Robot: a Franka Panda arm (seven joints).
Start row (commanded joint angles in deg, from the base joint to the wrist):
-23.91, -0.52, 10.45, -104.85, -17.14, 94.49, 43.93
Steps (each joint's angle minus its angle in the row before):
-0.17, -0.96, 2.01, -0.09, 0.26, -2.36, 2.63
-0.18, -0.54, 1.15, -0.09, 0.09, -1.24, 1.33
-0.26, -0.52, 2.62, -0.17, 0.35, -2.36, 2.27
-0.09, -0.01, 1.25, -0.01, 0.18, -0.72, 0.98
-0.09, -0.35, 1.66, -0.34, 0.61, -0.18, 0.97
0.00, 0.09, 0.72, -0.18, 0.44, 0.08, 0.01
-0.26, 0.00, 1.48, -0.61, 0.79, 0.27, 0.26
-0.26, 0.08, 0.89, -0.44, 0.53, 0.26, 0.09
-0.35, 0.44, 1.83, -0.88, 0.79, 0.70, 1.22
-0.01, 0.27, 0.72, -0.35, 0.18, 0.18, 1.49
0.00, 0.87, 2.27, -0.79, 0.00, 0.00, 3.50
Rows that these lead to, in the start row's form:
-24.08, -1.48, 12.46, -104.94, -16.88, 92.13, 46.56
-24.26, -2.02, 13.61, -105.03, -16.79, 90.89, 47.89
-24.52, -2.54, 16.23, -105.20, -16.44, 88.53, 50.16
-24.61, -2.55, 17.48, -105.21, -16.26, 87.81, 51.14
-24.70, -2.90, 19.14, -105.55, -15.65, 87.63, 52.11
-24.70, -2.81, 19.86, -105.73, -15.21, 87.71, 52.12
-24.96, -2.81, 21.34, -106.34, -14.42, 87.98, 52.38
-25.22, -2.73, 22.23, -106.78, -13.89, 88.24, 52.47
-25.57, -2.29, 24.06, -107.66, -13.10, 88.94, 53.69
-25.58, -2.02, 24.78, -108.01, -12.92, 89.12, 55.18
-25.58, -1.15, 27.05, -108.80, -12.92, 89.12, 58.68

